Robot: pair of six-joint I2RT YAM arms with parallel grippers.
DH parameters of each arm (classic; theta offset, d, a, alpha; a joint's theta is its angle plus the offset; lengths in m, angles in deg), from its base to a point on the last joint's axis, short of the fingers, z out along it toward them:
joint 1: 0 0.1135 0.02 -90
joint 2: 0 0 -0.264 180
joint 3: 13.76 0 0.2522 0
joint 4: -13.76 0 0.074 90
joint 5: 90 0 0 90
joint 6: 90 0.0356 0 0
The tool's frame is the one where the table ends.
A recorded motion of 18 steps. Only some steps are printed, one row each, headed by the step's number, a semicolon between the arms.
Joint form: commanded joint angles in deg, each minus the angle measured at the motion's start. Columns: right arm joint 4, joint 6, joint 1, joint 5, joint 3, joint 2; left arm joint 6, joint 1, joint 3, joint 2, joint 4, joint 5.
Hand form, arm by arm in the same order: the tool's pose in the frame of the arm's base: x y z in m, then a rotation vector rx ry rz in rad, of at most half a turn. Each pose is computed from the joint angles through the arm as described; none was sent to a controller.
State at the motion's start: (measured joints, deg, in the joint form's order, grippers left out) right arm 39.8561 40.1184 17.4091 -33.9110 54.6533 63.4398; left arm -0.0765 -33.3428 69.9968 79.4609 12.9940 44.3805
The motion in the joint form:
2: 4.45 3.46 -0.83 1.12 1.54 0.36; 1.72 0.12 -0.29 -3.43 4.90 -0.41
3: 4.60 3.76 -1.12 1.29 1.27 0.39; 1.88 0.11 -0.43 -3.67 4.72 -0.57
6: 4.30 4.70 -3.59 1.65 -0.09 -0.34; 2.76 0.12 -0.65 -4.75 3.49 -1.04
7: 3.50 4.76 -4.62 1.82 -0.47 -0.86; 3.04 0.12 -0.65 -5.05 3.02 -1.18
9: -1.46 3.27 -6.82 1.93 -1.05 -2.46; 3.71 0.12 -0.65 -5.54 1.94 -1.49
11: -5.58 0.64 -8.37 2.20 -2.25 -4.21; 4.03 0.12 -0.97 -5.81 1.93 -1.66
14: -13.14 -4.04 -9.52 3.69 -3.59 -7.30; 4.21 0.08 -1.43 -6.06 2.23 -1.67
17: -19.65 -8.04 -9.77 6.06 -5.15 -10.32; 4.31 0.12 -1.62 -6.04 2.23 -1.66
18: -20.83 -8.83 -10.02 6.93 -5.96 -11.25; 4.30 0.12 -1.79 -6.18 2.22 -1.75
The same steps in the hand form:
2: 0.2221 0.0863 0.4395 -0.3254 1.0722 1.2114; 0.2407 -0.1872 0.4223 1.0373 1.0833 -0.9705
3: 0.2230 0.0852 0.4381 -0.3160 1.0760 1.2108; 0.2399 -0.1866 0.4224 1.0366 1.0840 -0.9670
6: 0.2250 0.0749 0.4325 -0.2710 1.0967 1.1865; 0.2358 -0.1837 0.4242 1.0378 1.0846 -0.9509
7: 0.2249 0.0704 0.4311 -0.2528 1.1080 1.1716; 0.2347 -0.1828 0.4249 1.0385 1.0856 -0.9462
9: 0.2244 0.0611 0.4261 -0.2161 1.1693 1.1220; 0.2329 -0.1815 0.4254 1.0410 1.0911 -0.9359
11: 0.2221 0.0543 0.4189 -0.1974 1.2189 1.0634; 0.2321 -0.1809 0.4248 1.0414 1.0900 -0.9298
14: 0.2151 0.0479 0.4094 -0.1727 1.2959 0.9739; 0.2311 -0.1805 0.4237 1.0429 1.0863 -0.9273
17: 0.2068 0.0445 0.3992 -0.1475 1.3630 0.8961; 0.2315 -0.1805 0.4224 1.0440 1.0891 -0.9264
18: 0.2044 0.0428 0.3953 -0.1342 1.3766 0.8733; 0.2311 -0.1801 0.4221 1.0428 1.0906 -0.9257

